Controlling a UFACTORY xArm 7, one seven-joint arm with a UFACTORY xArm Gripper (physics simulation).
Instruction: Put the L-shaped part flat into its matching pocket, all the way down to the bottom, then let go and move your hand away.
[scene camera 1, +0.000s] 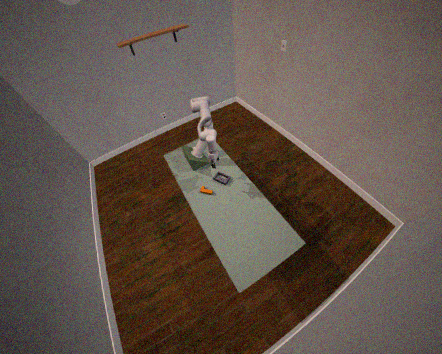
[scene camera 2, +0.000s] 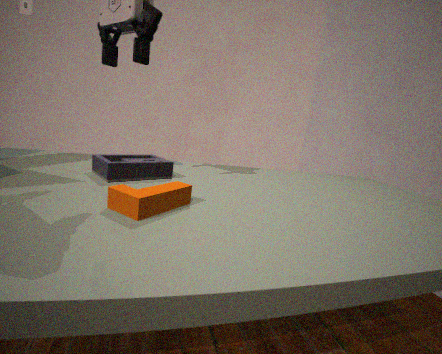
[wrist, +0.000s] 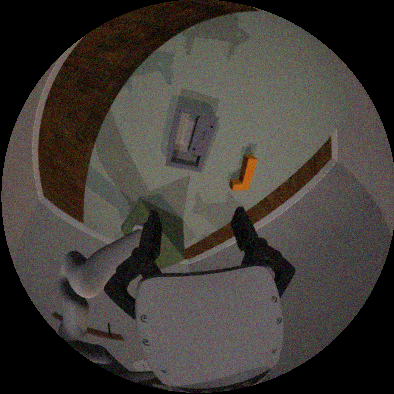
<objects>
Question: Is the gripper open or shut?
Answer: Open.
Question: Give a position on a pocket block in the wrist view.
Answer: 192, 130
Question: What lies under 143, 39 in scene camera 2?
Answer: The gripper.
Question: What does the gripper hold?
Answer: Nothing.
</objects>
